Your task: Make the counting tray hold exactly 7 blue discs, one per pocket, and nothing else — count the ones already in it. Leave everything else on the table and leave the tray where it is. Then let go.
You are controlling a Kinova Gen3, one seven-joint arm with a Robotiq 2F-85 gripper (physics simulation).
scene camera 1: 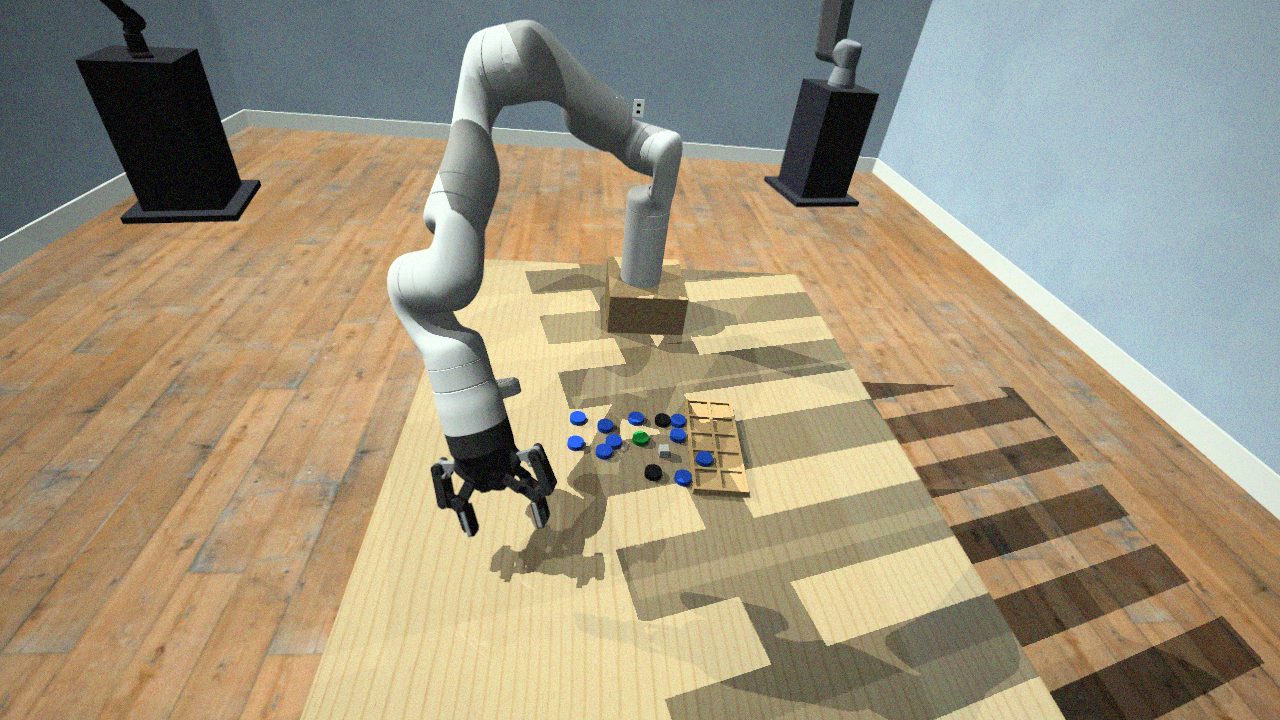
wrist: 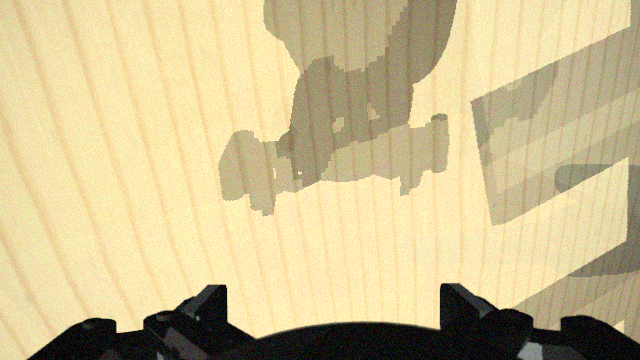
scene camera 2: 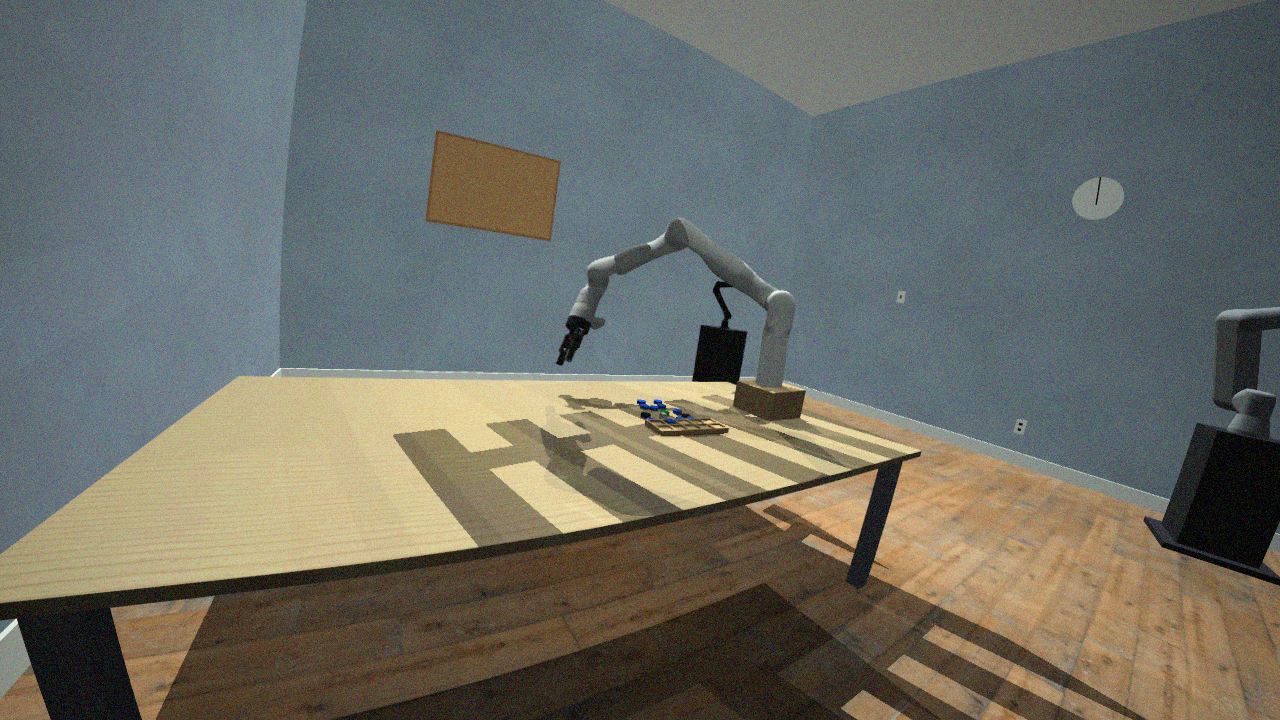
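Observation:
The wooden counting tray (scene camera 1: pixel 721 491) (scene camera 2: pixel 687 432) has two columns of pockets and lies right of the loose pieces in scene view 1. One blue disc (scene camera 1: pixel 704 457) sits in a left-column pocket toward its near end; the other pockets look empty. Several blue discs lie outside: one (scene camera 1: pixel 682 477) by the near left rim, two (scene camera 1: pixel 678 420) (scene camera 1: pixel 677 435) by the far left rim, and others such as a blue disc (scene camera 1: pixel 577 418) farther left. My gripper (scene camera 1: pixel 503 523) (scene camera 2: pixel 561 360) (wrist: pixel 333 308) is open and empty, high above the table, left of and nearer the camera than the discs in scene view 1.
Among the blue discs lie a green disc (scene camera 1: pixel 640 437), two black discs (scene camera 1: pixel 662 420) (scene camera 1: pixel 653 471) and a small grey-white cube (scene camera 1: pixel 663 451). The arm's wooden base block (scene camera 1: pixel 646 314) (scene camera 2: pixel 768 402) stands at the far end of the table (scene camera 1: pixel 537 644) (scene camera 2: pixel 295 474). Shadows cross the table.

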